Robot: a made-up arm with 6 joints.
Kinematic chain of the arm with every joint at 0, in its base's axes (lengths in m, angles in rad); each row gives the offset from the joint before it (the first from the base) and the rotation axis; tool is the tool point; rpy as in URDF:
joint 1: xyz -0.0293 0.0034 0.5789 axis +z
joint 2: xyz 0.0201 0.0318 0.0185 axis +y
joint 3: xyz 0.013 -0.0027 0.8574 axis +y
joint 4: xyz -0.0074 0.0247 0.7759 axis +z
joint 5: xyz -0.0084 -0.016 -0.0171 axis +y
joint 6: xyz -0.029 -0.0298 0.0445 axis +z
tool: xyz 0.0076 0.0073 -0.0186 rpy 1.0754 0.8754 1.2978
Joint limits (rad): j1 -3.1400..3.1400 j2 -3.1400..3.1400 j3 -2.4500..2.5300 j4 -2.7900..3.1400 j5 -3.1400..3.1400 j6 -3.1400..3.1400
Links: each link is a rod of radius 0.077 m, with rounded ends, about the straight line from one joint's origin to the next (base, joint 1, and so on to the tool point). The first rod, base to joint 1, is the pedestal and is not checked.
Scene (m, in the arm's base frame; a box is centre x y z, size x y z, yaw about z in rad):
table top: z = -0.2
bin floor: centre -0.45 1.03 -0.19 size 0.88 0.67 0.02 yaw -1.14
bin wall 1: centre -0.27 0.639 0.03 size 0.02 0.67 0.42 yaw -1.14
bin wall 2: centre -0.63 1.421 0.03 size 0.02 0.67 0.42 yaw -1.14
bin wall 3: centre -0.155 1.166 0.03 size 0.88 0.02 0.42 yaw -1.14
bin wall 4: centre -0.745 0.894 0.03 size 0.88 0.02 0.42 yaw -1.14
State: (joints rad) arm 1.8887 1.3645 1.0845 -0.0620 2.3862 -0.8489
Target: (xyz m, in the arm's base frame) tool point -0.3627 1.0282 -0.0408
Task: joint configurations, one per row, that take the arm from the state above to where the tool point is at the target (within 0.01 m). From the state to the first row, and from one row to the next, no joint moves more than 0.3 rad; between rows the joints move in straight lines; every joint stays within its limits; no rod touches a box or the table.
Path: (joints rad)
1: 1.8841 1.4098 1.2391 -0.0525 2.3902 -0.8489
2: 1.8796 1.4552 1.3936 -0.0430 2.3941 -0.8489

